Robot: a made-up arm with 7 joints. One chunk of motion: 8 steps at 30 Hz.
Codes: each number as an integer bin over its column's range. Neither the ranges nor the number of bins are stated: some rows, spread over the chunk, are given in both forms.
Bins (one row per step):
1: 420 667 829 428 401 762
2: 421 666 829 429 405 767
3: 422 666 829 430 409 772
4: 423 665 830 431 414 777
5: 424 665 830 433 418 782
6: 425 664 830 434 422 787
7: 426 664 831 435 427 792
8: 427 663 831 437 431 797
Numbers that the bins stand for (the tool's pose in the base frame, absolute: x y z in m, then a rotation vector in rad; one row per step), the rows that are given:
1: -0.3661 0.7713 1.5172 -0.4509 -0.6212 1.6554
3: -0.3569 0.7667 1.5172 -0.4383 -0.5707 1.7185
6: -0.3430 0.7575 1.5218 -0.4131 -0.4887 1.8131
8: -0.3338 0.7529 1.5264 -0.3941 -0.4320 1.8761
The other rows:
2: -0.3615 0.7667 1.5172 -0.4446 -0.5959 1.6869
4: -0.3523 0.7621 1.5218 -0.4320 -0.5392 1.7500
5: -0.3476 0.7621 1.5218 -0.4194 -0.5140 1.7815
7: -0.3384 0.7575 1.5264 -0.4068 -0.4572 1.8446

